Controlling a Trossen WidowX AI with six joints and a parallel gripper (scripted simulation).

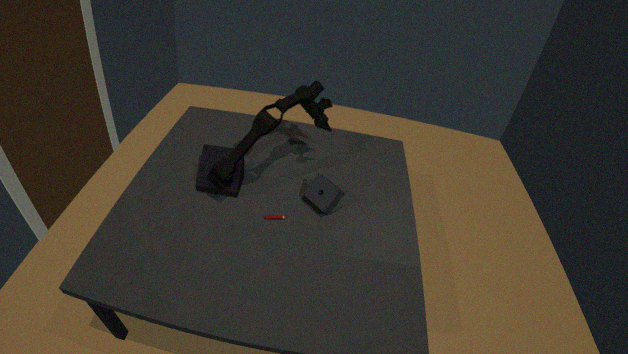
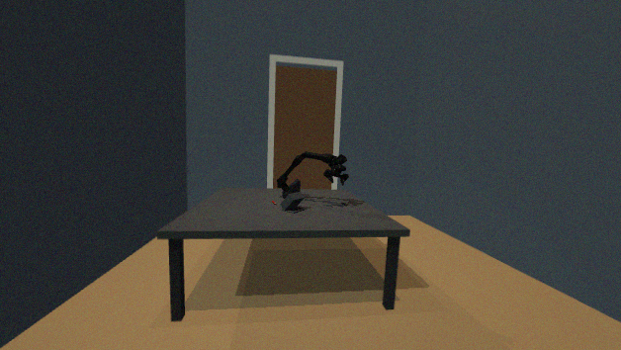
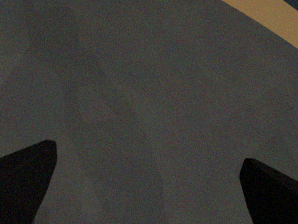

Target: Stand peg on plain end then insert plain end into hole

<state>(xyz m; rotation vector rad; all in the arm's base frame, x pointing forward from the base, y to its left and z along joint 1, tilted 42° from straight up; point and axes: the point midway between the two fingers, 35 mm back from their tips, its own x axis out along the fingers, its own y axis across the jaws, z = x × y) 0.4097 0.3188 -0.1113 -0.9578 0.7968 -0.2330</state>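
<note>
The red peg lies 18 cm behind my gripper tip, 44 cm to the right of it and 18 cm below it. Round my gripper tip: panel: 32 cm to the right, 12 cm below.
</note>
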